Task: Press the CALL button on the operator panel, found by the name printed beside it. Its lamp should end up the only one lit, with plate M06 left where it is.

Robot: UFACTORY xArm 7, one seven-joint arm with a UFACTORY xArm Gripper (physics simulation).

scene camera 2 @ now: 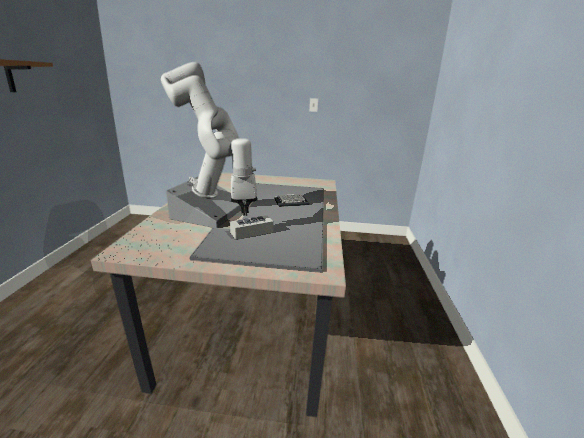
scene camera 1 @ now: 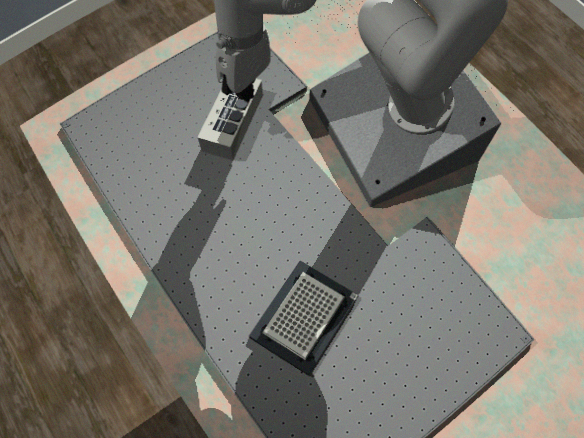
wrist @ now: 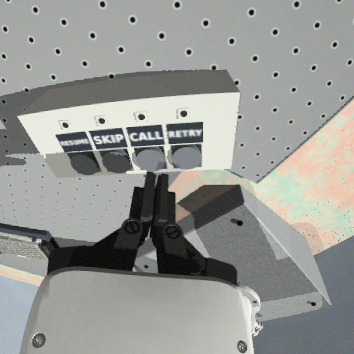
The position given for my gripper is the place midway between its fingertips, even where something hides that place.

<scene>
In view: my gripper (scene camera 1: 244,96), a white well plate (scene camera 1: 301,319) and an operator panel (wrist: 200,107).
My gripper shows as well in scene camera 2 (scene camera 2: 245,214) and in the wrist view (wrist: 154,184).
</scene>
